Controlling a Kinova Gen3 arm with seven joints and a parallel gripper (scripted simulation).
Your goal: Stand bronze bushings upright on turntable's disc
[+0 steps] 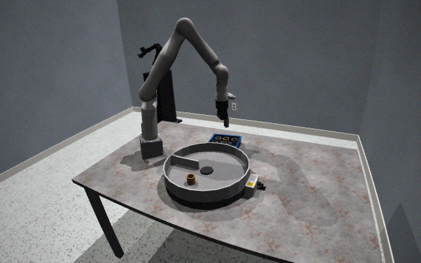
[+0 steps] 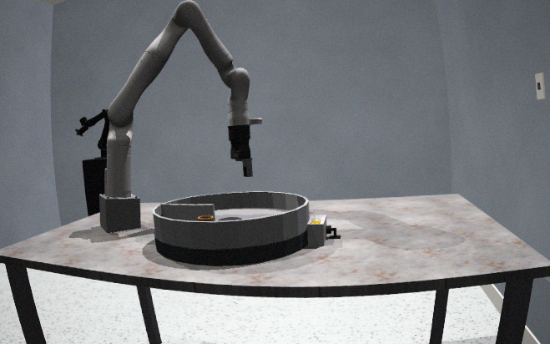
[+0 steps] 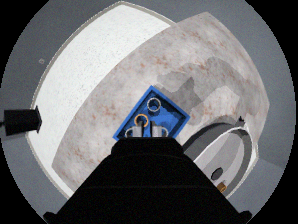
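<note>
My gripper is now 120 mm above the blue crate and 20 mm to the left of it. The rest, counted from my hand: grey turntable disc: 370 mm to the right, 100 mm below, 70 mm ahead.
</note>
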